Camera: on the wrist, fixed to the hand. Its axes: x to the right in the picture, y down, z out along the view.
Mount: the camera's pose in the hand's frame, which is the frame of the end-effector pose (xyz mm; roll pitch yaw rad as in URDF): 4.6 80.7 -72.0 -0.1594 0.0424 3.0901
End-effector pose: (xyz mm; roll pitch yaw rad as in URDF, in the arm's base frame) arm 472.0 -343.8 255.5 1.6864 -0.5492 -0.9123
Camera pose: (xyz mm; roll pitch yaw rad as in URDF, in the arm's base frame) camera 495.3 -272.3 333.4 -1.8652 0.4928 2.1882
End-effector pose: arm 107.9 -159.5 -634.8 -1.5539 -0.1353 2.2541
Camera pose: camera 152.8 -102.8 -715.3 1.4024 0.1873 -0.8452
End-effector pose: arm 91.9 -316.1 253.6 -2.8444 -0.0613 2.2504
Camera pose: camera 167.2 -252.9 299.0 2.6891 0.0357 -0.8295
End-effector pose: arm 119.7 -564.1 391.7 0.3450 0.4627 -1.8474
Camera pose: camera 220.0 -578.1 353.4 -0.4731 -0.4392 1.2248
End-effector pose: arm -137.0 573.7 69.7 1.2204 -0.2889 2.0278
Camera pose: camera -218.1 522.5 120.0 -1.3947 0.2547 -1.1732
